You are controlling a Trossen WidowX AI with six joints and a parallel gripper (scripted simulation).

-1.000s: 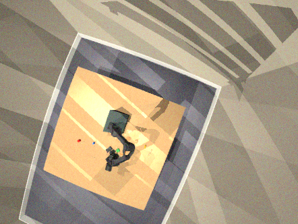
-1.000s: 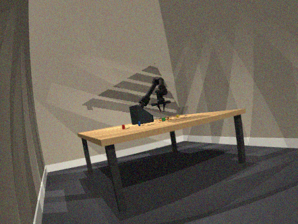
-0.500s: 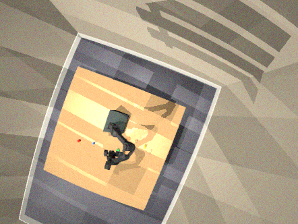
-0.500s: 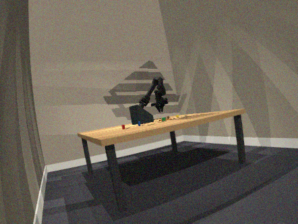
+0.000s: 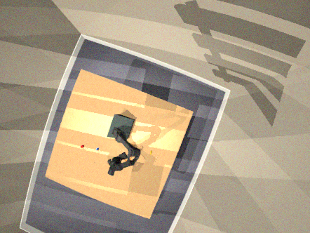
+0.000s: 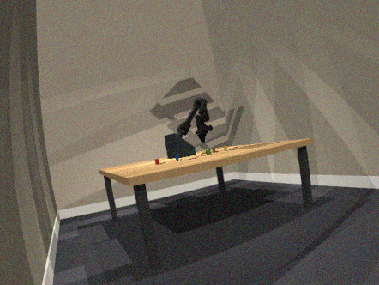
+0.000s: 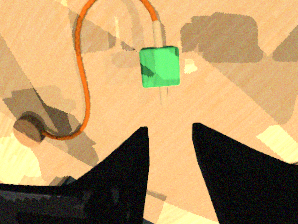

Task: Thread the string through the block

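Now: gripper tip 70 mm above the green block, 20 mm to the right of it and 20 mm short of it. Round my gripper tip: round button 150 mm behind, 80 mm to the left, 80 mm below; then blue object 260 mm to the right, 70 mm below, 50 mm ahead; then thin wooden stick 70 mm below, 30 mm to the left, 30 mm ahead.
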